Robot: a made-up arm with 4 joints.
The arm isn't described. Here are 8 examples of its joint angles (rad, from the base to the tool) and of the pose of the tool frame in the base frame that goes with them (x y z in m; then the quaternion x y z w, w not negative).
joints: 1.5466 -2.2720 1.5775 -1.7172
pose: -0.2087 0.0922 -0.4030 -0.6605 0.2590 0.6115 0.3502
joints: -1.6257 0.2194 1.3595 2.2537
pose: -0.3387 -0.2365 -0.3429 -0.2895 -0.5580 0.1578 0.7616
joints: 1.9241 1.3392 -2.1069 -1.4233
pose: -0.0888 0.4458 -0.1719 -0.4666 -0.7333 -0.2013 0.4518
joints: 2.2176 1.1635 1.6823 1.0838
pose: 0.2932 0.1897 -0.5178 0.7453 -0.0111 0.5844 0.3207
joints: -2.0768 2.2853 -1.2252 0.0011
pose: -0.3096 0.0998 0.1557 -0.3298 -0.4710 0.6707 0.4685
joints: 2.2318 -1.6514 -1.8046 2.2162
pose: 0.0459 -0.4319 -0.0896 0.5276 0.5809 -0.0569 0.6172
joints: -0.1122 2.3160 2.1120 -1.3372
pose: -0.1178 -0.0807 -0.5381 -0.7441 0.4516 0.4686 0.1511
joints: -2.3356 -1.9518 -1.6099 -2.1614
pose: 0.2417 0.2569 -0.0656 -0.4543 -0.5596 -0.6626 0.2036
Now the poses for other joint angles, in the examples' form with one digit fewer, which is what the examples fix.
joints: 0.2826 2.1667 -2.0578 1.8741
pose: 0.327 -0.427 -0.147 0.260 0.816 -0.003 0.516
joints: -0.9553 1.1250 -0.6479 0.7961
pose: -0.137 -0.258 0.175 -0.042 0.316 -0.568 0.759
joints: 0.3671 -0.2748 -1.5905 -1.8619
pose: -0.049 0.341 -0.043 -0.224 -0.678 -0.401 0.574
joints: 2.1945 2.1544 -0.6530 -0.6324
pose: 0.162 0.059 0.163 -0.303 -0.106 -0.276 0.906
